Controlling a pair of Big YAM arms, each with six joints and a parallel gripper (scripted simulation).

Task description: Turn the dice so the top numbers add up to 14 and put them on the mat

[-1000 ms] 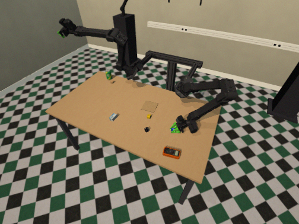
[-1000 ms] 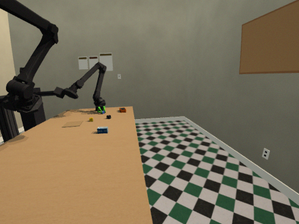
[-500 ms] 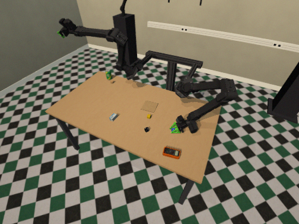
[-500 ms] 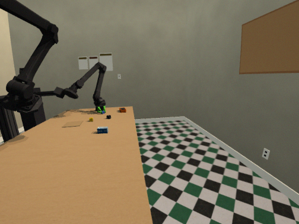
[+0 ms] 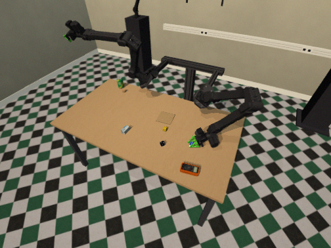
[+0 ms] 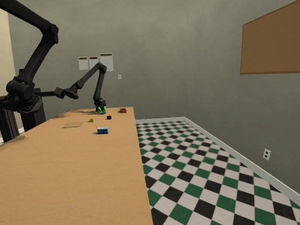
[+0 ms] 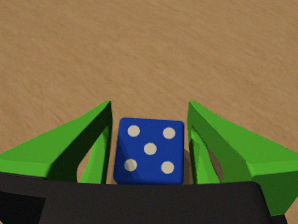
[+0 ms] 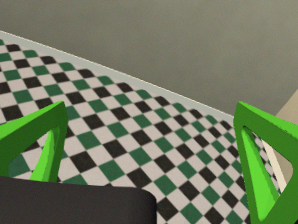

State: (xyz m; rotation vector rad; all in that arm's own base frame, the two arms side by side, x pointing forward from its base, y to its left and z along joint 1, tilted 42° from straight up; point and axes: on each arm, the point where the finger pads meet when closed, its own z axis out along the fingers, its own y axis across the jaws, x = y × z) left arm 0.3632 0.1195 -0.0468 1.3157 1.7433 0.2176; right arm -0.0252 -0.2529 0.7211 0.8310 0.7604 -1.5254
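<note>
My left hand is 1 cm past the blue die and 1 cm to the right of it. Also, from my left hand: black die: 10 cm ahead, 19 cm to the right; then tan mat: 19 cm behind, 33 cm to the right, 2 cm below; then yellow die: 5 cm behind, 25 cm to the right.
</note>
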